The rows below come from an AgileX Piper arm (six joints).
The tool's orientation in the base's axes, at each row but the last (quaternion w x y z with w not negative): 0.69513 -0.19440 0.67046 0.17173; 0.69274 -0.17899 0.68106 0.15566; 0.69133 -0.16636 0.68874 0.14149; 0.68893 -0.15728 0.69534 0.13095; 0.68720 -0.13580 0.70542 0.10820; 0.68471 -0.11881 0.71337 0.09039
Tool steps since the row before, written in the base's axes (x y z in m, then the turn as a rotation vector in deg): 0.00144 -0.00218 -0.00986 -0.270 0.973 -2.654; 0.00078 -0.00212 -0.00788 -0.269 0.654 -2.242; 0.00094 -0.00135 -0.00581 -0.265 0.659 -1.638; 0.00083 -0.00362 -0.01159 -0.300 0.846 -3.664; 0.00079 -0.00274 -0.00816 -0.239 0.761 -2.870; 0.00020 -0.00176 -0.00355 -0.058 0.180 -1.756
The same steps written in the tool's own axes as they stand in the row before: 0.00996 -0.00221 -0.00010 2.618 1.083 0.186; 0.00795 -0.00196 -0.00035 2.216 0.785 0.044; 0.00586 -0.00142 0.00030 1.612 0.766 0.047; 0.01172 -0.00325 -0.00049 3.629 1.022 0.123; 0.00825 -0.00257 0.00008 2.839 0.894 0.126; 0.00362 -0.00162 -0.00016 1.747 0.248 0.078
